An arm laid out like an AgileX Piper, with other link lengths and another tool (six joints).
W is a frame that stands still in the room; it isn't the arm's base.
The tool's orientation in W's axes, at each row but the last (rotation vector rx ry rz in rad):
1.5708 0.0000 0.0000
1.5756 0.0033 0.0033
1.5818 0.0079 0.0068
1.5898 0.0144 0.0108
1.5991 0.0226 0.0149
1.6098 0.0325 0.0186
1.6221 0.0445 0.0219
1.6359 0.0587 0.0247
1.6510 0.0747 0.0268
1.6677 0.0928 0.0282
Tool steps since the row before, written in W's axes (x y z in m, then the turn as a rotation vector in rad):
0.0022 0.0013 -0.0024 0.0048 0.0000 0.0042
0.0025 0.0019 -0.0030 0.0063 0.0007 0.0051
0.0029 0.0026 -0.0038 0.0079 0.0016 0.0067
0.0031 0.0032 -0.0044 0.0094 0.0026 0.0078
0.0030 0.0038 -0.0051 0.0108 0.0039 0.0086
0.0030 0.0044 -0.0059 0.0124 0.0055 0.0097
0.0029 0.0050 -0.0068 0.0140 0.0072 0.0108
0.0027 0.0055 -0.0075 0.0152 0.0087 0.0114
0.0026 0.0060 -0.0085 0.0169 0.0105 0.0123
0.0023 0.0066 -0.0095 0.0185 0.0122 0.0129
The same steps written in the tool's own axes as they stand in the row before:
0.0022 -0.0024 -0.0013 0.0048 0.0042 0.0000
0.0025 -0.0030 -0.0019 0.0063 0.0051 -0.0007
0.0029 -0.0038 -0.0025 0.0079 0.0067 -0.0016
0.0032 -0.0045 -0.0031 0.0094 0.0078 -0.0026
0.0031 -0.0052 -0.0036 0.0109 0.0085 -0.0039
0.0032 -0.0060 -0.0041 0.0125 0.0096 -0.0055
0.0032 -0.0070 -0.0045 0.0141 0.0106 -0.0072
0.0031 -0.0078 -0.0048 0.0154 0.0112 -0.0086
0.0032 -0.0089 -0.0051 0.0172 0.0120 -0.0104
0.0032 -0.0100 -0.0054 0.0189 0.0125 -0.0120

